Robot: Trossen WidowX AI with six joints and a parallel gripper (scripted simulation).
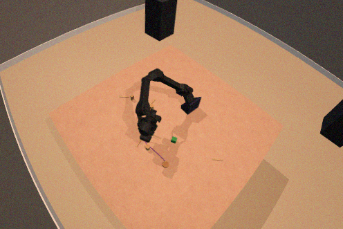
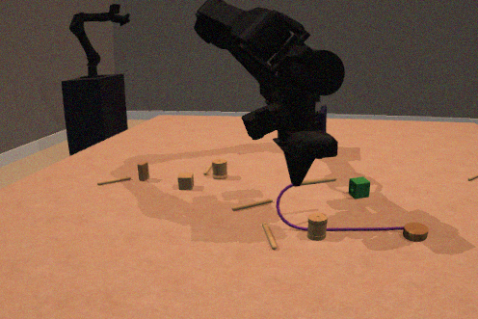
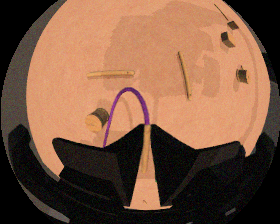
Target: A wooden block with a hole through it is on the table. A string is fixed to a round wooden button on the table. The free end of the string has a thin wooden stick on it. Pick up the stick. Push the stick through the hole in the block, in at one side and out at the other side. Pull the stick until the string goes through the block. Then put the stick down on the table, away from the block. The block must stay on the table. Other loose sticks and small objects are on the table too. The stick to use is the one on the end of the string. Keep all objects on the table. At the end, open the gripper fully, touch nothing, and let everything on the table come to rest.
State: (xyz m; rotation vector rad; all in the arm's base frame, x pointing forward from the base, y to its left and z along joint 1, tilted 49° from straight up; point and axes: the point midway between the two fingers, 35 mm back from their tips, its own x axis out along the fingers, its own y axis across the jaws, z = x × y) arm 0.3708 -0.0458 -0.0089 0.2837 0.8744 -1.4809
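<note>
The green block is 120 mm to the left of my gripper tip, 90 mm behind it and 40 mm below it. Round my gripper tip: round wooden button 190 mm to the left, 70 mm ahead, 50 mm below; then wooden cylinder 70 mm ahead, 40 mm to the left, 40 mm below; then wooden cube 220 mm to the right, 110 mm behind, 40 mm below.
</note>
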